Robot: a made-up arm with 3 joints.
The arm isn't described. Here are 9 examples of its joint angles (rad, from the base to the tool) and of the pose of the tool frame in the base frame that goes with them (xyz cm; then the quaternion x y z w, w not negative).
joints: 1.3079 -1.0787 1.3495
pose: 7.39 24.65 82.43 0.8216 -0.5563 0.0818 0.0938
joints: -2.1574 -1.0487 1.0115
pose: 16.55 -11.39 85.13 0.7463 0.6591 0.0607 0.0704
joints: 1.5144 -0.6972 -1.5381
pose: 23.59 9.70 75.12 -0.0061 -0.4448 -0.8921 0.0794
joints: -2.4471 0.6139 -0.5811
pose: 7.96 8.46 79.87 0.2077 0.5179 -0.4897 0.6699
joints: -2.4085 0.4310 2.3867
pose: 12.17 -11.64 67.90 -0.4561 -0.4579 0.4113 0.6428
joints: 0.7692 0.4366 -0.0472
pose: 18.99 9.10 82.41 -0.5826 0.3675 0.4940 0.5305
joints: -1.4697 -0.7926 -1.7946
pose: 11.04 5.06 73.09 0.4388 -0.1086 0.1495 0.8794
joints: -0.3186 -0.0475 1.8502
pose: 30.94 17.54 73.75 -0.2670 0.8290 -0.4865 0.0695
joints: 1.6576 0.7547 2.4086
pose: 4.09 24.44 68.67 -0.5003 0.2187 -0.3483 0.7619
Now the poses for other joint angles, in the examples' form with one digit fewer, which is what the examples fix.
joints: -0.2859 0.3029 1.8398
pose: 31.0 17.3 72.6 -0.255 0.747 -0.580 0.200
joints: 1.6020 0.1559 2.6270
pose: 6.3 21.3 65.9 -0.624 0.187 -0.544 0.529
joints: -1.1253 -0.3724 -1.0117
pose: 11.7 -1.1 79.7 0.306 0.383 0.244 0.837
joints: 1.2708 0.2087 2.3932
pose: 9.5 24.0 67.7 -0.627 0.318 -0.527 0.478
